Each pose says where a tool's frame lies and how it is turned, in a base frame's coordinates. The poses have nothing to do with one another.
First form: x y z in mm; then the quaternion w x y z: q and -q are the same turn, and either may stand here.
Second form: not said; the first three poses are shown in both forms.
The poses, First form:
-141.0 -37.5 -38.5 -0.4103 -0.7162 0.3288 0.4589
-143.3 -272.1 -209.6 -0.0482 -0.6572 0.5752 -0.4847
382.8 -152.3 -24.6 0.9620 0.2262 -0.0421 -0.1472
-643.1 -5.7 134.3 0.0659 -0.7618 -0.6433 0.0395
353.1 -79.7 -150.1 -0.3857 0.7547 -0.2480 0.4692
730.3 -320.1 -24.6 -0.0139 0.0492 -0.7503 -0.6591
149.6 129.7 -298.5 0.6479 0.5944 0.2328 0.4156
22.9 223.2 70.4 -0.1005 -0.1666 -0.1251 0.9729
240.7 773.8 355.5 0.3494 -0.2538 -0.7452 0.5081
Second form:
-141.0 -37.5 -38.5 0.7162 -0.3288 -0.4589 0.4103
-143.3 -272.1 -209.6 0.6572 -0.5752 0.4847 0.0482
382.8 -152.3 -24.6 0.2262 -0.0421 -0.1472 0.9620
-643.1 -5.7 134.3 -0.7618 -0.6433 0.0395 0.0659
353.1 -79.7 -150.1 -0.7547 0.2480 -0.4692 0.3857
730.3 -320.1 -24.6 -0.0492 0.7503 0.6591 0.0139
149.6 129.7 -298.5 0.5944 0.2328 0.4156 0.6479
22.9 223.2 70.4 0.1666 0.1251 -0.9729 0.1005
240.7 773.8 355.5 -0.2538 -0.7452 0.5081 0.3494

